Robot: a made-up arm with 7 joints.
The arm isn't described. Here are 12 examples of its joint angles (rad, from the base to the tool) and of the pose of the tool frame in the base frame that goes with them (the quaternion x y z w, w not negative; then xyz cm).
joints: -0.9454 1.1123 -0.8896 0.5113 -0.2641 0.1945 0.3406
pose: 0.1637 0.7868 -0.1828 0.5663 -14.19 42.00 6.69
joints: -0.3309 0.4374 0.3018 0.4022 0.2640 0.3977 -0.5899
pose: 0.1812 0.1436 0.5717 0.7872 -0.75 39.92 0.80
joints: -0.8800 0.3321 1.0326 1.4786 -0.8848 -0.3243 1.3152
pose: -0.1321 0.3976 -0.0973 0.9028 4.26 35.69 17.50
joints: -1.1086 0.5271 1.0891 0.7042 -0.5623 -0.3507 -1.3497
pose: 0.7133 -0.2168 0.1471 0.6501 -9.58 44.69 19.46
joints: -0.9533 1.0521 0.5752 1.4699 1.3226 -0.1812 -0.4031
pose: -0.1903 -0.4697 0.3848 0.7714 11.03 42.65 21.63
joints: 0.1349 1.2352 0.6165 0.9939 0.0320 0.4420 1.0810
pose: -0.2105 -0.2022 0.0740 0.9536 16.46 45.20 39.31
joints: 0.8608 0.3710 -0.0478 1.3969 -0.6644 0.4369 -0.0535
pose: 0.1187 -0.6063 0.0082 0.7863 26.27 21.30 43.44
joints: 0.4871 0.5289 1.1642 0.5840 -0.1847 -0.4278 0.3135
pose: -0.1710 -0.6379 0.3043 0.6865 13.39 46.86 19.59
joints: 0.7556 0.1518 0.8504 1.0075 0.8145 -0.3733 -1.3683
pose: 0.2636 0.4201 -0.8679 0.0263 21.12 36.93 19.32
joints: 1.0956 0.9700 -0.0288 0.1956 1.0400 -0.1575 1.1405
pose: -0.5082 -0.6359 -0.0879 0.5741 19.23 50.49 30.21
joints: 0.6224 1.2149 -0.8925 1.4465 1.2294 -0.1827 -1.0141
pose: -0.1351 -0.5738 0.3148 0.7439 25.83 32.29 27.55
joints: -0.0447 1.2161 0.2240 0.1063 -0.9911 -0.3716 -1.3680
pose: 0.6908 -0.2863 -0.1127 0.6544 10.73 49.92 20.21
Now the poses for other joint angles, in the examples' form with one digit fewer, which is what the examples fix.
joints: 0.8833 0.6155 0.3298 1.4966 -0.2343 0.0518 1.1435
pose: -0.088 -0.460 -0.381 0.798 18.0 29.3 46.6
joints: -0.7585 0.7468 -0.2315 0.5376 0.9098 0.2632 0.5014
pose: -0.276 0.271 0.490 0.781 -8.9 42.3 3.7
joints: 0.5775 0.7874 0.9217 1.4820 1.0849 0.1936 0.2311
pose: -0.432 -0.839 -0.011 0.331 8.4 44.6 39.8
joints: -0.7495 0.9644 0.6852 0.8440 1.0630 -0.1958 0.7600
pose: -0.335 -0.370 0.175 0.849 3.5 50.0 21.1
